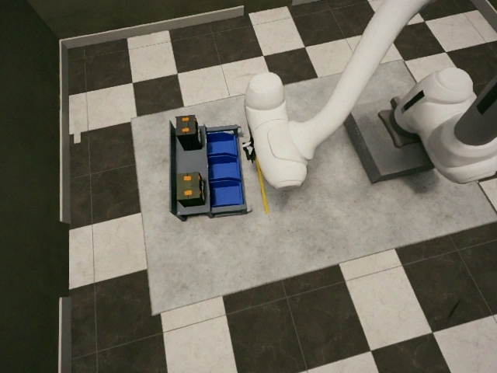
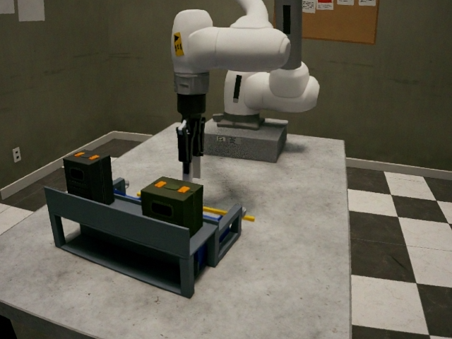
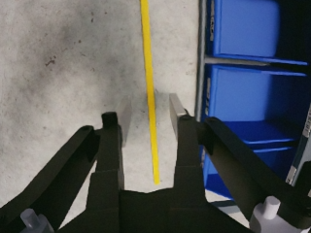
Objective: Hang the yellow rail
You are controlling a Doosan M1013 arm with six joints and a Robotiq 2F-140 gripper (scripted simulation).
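My hand is 11 cm above the yellow rail.
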